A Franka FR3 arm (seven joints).
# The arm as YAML. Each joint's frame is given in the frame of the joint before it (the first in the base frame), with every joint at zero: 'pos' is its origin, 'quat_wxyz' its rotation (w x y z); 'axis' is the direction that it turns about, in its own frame. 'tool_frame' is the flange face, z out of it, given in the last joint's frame.
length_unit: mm
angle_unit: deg
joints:
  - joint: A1
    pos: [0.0, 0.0, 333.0]
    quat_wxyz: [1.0, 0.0, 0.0, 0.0]
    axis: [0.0, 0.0, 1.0]
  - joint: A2
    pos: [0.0, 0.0, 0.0]
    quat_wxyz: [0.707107, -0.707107, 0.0, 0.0]
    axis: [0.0, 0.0, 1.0]
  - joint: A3
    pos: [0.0, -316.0, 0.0]
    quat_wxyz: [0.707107, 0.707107, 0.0, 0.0]
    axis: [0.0, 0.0, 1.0]
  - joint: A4
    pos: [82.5, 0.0, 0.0]
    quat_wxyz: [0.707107, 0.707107, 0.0, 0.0]
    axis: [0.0, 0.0, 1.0]
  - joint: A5
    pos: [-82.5, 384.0, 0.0]
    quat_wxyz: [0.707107, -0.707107, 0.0, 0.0]
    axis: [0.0, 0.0, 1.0]
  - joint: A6
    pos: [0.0, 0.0, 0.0]
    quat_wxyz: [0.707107, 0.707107, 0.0, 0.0]
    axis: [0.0, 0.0, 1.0]
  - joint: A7
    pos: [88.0, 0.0, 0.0]
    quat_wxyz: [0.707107, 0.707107, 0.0, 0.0]
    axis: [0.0, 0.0, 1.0]
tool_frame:
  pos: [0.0, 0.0, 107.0]
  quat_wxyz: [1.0, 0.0, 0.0, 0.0]
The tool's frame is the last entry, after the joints.
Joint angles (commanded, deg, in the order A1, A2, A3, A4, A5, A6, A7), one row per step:
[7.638, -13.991, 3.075, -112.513, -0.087, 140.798, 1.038]
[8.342, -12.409, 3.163, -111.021, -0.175, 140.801, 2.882]
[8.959, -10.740, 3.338, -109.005, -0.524, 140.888, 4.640]
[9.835, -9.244, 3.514, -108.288, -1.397, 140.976, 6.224]
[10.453, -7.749, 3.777, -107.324, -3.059, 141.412, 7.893]
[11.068, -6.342, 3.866, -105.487, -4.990, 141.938, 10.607]
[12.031, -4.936, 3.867, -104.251, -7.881, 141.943, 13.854]
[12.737, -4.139, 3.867, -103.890, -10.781, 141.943, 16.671]
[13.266, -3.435, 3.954, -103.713, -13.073, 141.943, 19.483]
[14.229, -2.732, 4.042, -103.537, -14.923, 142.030, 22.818]
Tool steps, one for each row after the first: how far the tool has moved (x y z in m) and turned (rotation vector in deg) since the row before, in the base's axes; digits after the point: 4 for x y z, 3 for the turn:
[0.0074, 0.0088, -0.0010, 1.181, 0.298, -0.544]
[0.0077, 0.0092, 0.0029, 0.972, -0.262, -0.434]
[0.0061, 0.0116, -0.0077, 0.107, 0.704, 0.019]
[0.0063, 0.0103, -0.0048, -0.465, -0.067, -0.064]
[0.0061, 0.0087, 0.0042, 0.284, -1.051, -0.929]
[0.0051, 0.0112, -0.0028, -0.515, -0.220, -0.935]
[0.0022, 0.0081, -0.0048, -0.907, -0.114, -0.867]
[0.0019, 0.0071, -0.0056, -0.362, 0.057, -1.038]
[0.0003, 0.0115, -0.0055, 0.446, 0.076, -1.027]

